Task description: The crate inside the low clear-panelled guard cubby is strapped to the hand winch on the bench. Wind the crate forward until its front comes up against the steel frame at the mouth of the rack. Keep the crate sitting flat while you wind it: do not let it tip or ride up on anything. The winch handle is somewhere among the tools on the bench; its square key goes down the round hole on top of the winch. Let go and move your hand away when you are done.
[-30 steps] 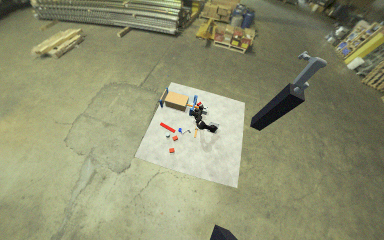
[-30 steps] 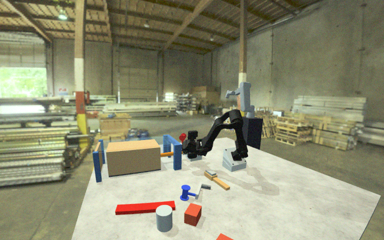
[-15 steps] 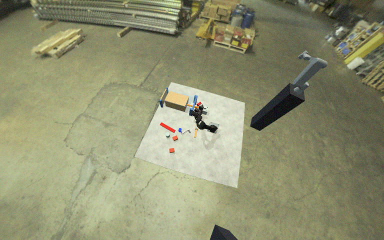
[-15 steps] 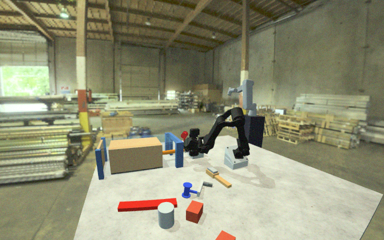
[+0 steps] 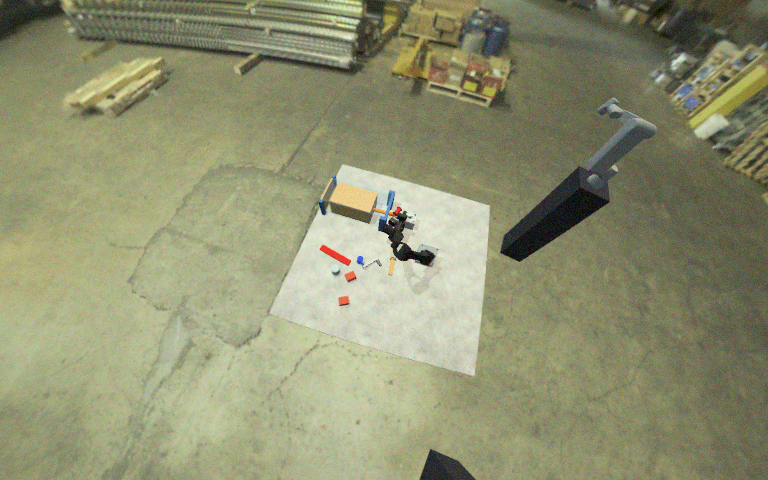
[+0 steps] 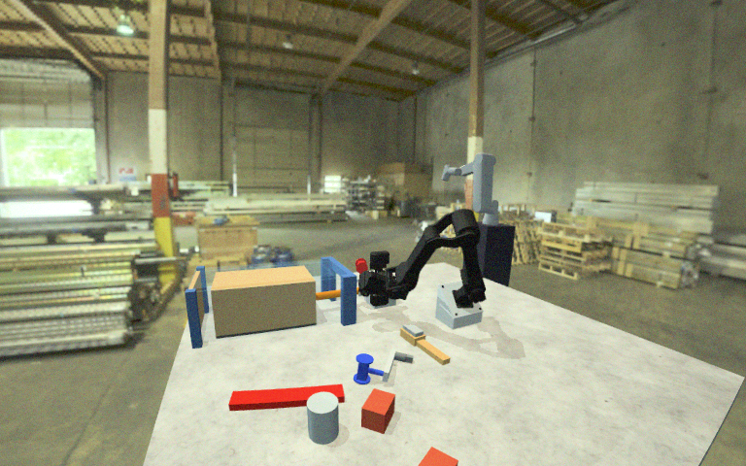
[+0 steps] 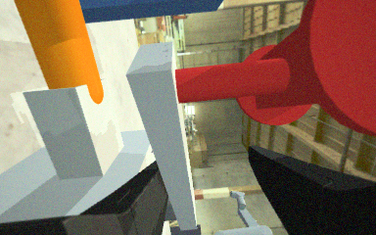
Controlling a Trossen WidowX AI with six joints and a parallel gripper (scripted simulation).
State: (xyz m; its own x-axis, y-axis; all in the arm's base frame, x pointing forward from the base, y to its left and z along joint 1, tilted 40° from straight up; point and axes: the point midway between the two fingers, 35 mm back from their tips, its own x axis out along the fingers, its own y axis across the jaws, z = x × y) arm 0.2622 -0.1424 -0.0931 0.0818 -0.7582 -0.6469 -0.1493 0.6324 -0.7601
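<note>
Right now my gripper tip is 10 mm short of the red-knobbed winch handle, 20 mm to the right of it and 10 mm above it. Also, from my gripper tip: blue frame 110 mm ahead, 10 mm to the left, 20 mm below; red knob 40 mm ahead, 40 mm to the left, 20 mm above; grey winch 60 mm behind, 30 mm to the right, 100 mm below.
</note>
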